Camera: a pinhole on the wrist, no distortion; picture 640 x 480 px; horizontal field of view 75.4 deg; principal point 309.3 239.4 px. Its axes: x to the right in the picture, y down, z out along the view. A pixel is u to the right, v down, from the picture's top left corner.
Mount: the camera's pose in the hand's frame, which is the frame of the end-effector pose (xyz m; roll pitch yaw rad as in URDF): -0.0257 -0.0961 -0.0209 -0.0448 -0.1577 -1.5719
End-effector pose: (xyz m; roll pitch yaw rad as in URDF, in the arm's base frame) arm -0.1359 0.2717 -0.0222 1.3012 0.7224 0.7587
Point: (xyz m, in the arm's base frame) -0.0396 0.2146 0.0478
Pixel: 23 226
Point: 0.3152 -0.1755 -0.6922
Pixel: outside the picture
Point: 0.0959 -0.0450 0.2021
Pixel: 259 70
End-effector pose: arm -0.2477 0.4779 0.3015 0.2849 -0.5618 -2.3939
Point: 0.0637 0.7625 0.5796
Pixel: 178 63
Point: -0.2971 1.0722 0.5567
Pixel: 578 96
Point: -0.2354 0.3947 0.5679
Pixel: outside the picture
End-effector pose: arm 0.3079 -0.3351 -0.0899 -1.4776 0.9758 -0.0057
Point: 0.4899 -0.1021 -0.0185
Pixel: 489 329
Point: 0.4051 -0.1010 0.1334
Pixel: 519 47
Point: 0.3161 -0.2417 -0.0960
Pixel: 46 332
